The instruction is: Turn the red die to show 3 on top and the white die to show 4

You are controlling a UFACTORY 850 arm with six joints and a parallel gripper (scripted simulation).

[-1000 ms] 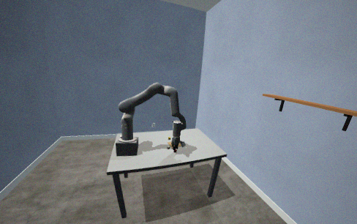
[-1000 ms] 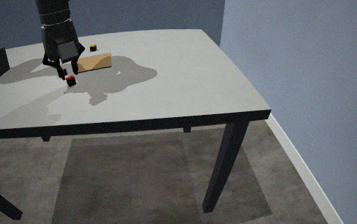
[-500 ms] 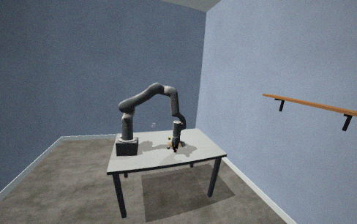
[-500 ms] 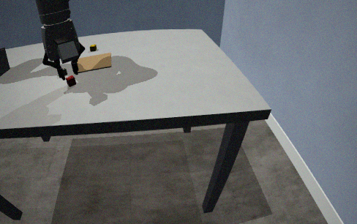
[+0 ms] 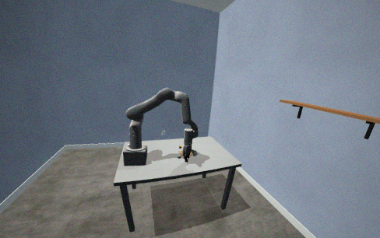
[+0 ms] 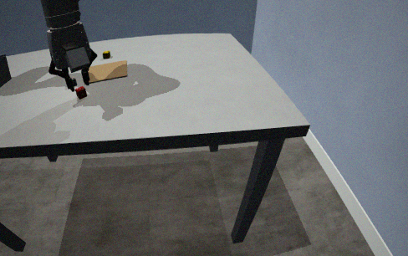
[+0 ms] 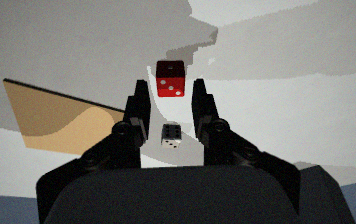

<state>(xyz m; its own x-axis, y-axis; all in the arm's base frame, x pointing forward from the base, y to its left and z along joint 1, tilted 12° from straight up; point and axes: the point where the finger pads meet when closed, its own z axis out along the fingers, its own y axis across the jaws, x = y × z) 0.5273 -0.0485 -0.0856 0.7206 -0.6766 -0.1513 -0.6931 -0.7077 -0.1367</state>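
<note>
Right now my hand is 4 cm above the red die. The rest, counted from my hand: tan mat (2 cm ahead, 16 cm to the left, 5 cm below); white die (7 cm behind, 7 cm to the left, 4 cm below); yellow die (4 cm behind, 29 cm to the left, 4 cm below).
</note>
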